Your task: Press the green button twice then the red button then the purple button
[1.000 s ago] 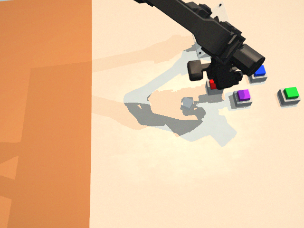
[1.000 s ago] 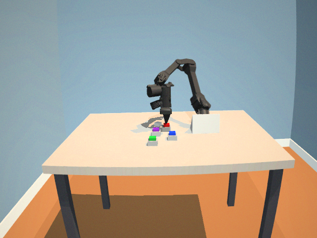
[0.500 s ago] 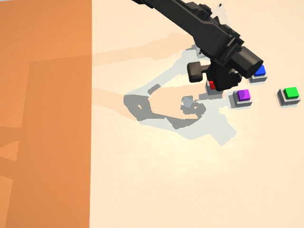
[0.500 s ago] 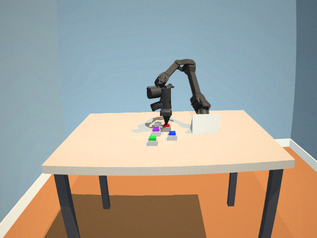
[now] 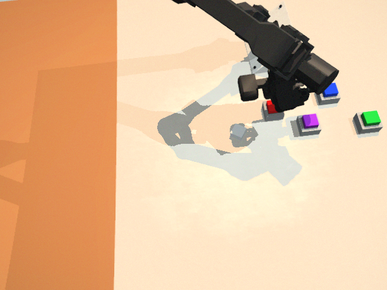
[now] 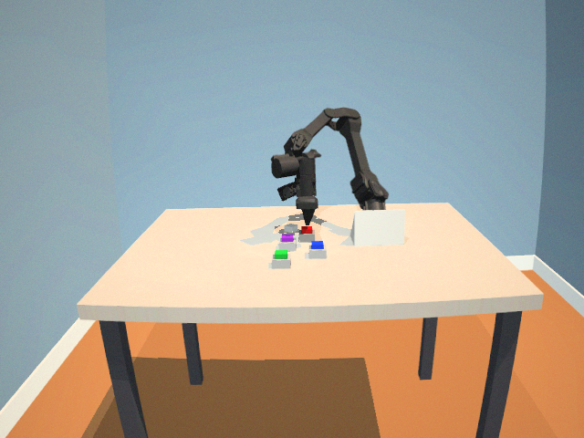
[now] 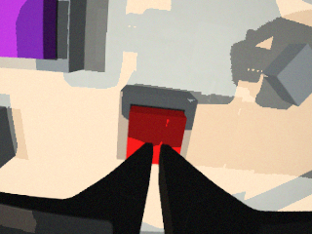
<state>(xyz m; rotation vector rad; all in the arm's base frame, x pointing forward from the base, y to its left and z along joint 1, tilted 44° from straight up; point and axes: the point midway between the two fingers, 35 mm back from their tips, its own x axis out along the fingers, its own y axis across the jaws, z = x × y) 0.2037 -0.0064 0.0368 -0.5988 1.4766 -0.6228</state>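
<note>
Now: the red button 2 cm below my gripper tip. From my gripper tip the other things lie so: blue button 15 cm to the left, 2 cm behind, 1 cm below; white block 10 cm to the right, 5 cm ahead, 4 cm below; purple button 8 cm to the left, 6 cm ahead, 1 cm below.
</note>
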